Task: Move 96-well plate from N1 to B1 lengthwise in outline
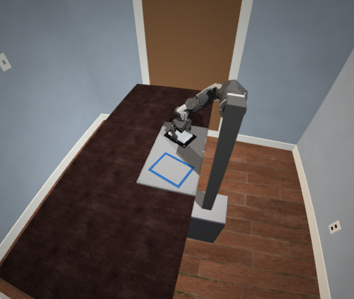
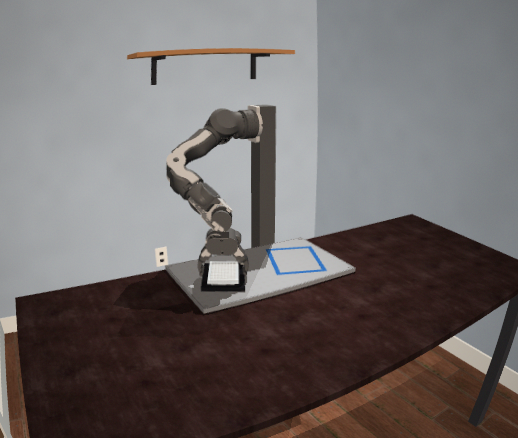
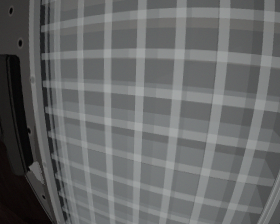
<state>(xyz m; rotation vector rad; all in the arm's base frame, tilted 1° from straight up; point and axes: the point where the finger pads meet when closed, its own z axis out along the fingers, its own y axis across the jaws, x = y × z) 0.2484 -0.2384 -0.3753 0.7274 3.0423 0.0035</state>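
The white 96-well plate lies right at my hand. Round my hand: black plate nest N1: 1 cm below.
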